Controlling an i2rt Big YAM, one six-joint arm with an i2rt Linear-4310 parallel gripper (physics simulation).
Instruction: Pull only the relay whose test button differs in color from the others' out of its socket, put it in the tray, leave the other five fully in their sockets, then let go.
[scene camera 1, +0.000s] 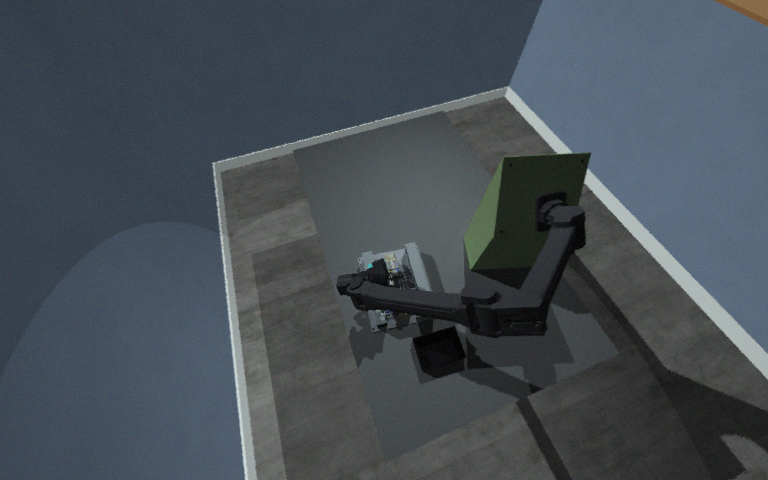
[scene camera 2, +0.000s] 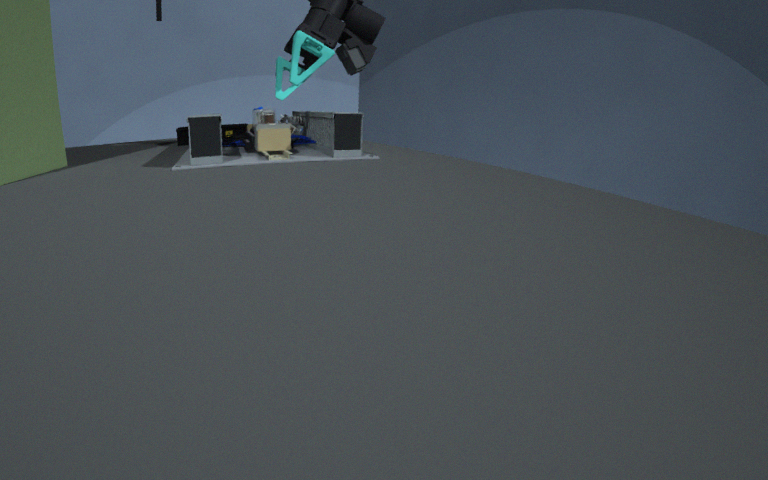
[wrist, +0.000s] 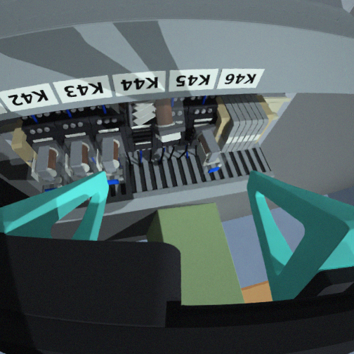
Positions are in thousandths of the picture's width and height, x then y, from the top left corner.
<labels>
My gripper (wrist: 501, 504) is 13 cm from the lens. A relay (wrist: 595, 431): 18 cm from the lens. A relay (wrist: 219, 459): 17 cm from the lens. A relay (wrist: 129, 453): 18 cm from the lens.
</labels>
